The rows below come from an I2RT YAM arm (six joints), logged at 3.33 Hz.
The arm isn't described. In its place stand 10 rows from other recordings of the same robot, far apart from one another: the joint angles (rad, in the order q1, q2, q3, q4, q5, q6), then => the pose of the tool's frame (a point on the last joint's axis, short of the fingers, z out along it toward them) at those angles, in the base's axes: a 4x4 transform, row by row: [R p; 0 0 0 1], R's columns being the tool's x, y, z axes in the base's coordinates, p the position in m.
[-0.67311, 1.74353, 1.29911, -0.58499, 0.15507, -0.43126] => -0.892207 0.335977 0.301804 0.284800; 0.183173 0.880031 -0.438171 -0.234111; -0.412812 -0.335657 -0.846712 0.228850; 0 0 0 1
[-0.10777, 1.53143, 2.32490, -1.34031, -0.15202, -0.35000] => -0.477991 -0.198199 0.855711 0.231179; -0.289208 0.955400 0.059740 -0.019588; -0.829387 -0.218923 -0.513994 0.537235; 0 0 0 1
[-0.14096, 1.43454, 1.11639, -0.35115, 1.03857, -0.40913] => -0.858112 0.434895 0.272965 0.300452; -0.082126 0.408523 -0.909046 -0.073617; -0.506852 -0.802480 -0.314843 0.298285; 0 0 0 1
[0.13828, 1.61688, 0.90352, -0.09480, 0.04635, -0.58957] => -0.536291 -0.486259 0.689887 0.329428; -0.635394 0.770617 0.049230 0.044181; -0.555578 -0.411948 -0.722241 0.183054; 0 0 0 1
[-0.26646, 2.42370, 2.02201, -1.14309, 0.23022, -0.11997] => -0.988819 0.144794 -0.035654 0.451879; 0.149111 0.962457 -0.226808 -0.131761; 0.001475 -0.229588 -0.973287 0.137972; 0 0 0 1
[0.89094, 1.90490, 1.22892, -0.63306, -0.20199, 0.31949] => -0.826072 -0.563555 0.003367 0.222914; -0.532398 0.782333 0.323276 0.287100; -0.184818 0.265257 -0.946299 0.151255; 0 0 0 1
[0.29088, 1.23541, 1.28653, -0.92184, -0.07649, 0.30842] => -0.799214 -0.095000 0.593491 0.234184; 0.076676 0.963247 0.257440 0.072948; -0.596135 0.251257 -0.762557 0.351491; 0 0 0 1
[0.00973, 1.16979, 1.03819, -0.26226, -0.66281, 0.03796] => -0.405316 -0.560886 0.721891 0.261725; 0.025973 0.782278 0.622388 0.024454; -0.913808 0.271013 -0.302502 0.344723; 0 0 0 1
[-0.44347, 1.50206, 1.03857, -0.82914, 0.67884, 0.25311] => -0.718248 0.691583 -0.076370 0.239505; 0.556958 0.505677 -0.658854 -0.138518; -0.417034 -0.515756 -0.748384 0.223218; 0 0 0 1
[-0.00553, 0.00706, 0.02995, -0.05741, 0.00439, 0.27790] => -0.030468 0.019005 0.999355 0.109099; 0.274507 0.961534 -0.009917 -0.000759; -0.961102 0.274028 -0.034513 0.177174; 0 0 0 1
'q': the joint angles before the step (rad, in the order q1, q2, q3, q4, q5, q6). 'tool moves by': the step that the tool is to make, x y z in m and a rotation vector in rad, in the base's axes. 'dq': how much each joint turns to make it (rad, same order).
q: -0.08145 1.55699 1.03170 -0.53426 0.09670 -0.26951
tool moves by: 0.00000 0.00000 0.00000 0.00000 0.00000 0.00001
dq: 0.00000 0.00000 0.00000 0.00000 -0.00001 -0.00001
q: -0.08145 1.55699 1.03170 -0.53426 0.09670 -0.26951
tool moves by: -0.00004 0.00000 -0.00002 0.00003 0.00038 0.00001
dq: -0.00001 -0.00001 -0.00001 -0.00038 -0.00001 -0.00002
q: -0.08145 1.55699 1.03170 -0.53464 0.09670 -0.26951
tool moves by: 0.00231 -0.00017 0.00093 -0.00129 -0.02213 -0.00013
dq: 0.00002 0.00113 -0.00002 0.02328 -0.00037 0.00039
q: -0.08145 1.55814 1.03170 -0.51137 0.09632 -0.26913
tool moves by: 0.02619 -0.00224 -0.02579 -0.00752 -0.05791 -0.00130
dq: 0.00002 0.11711 0.00000 0.17548 0.00306 -0.00037
